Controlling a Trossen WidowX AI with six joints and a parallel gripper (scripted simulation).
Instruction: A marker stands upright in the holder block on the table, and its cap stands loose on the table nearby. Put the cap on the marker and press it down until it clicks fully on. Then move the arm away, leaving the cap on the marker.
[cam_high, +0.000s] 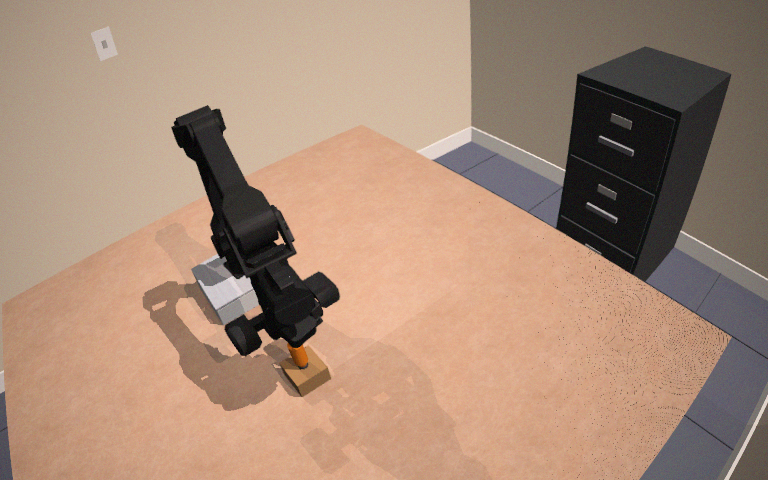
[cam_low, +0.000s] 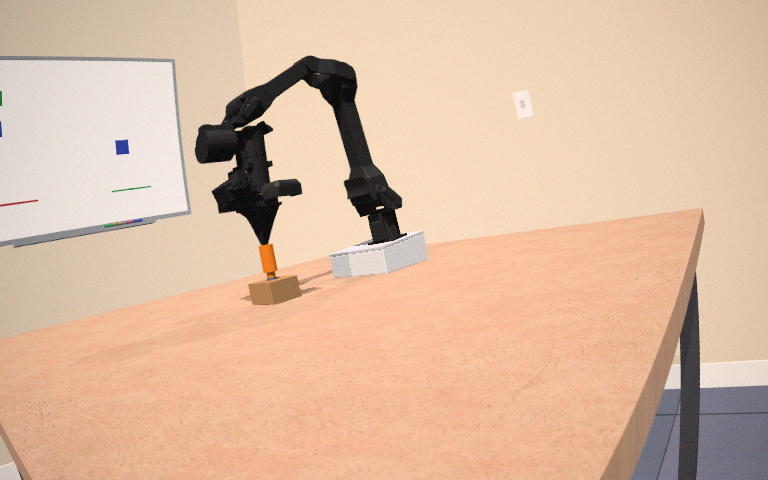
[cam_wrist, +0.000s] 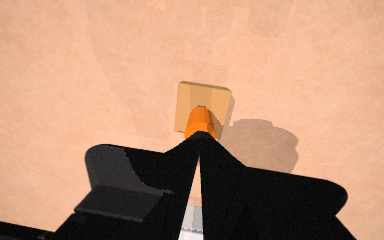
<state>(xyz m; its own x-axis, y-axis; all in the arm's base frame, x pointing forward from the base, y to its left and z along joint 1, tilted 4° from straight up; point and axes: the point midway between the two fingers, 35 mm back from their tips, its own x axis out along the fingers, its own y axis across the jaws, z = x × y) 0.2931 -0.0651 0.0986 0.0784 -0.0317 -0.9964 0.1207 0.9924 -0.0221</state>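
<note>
My gripper tip is now 2 cm above the orange cap. From my gripper tip the other things lie so: tan holder block: 8 cm below.
</note>
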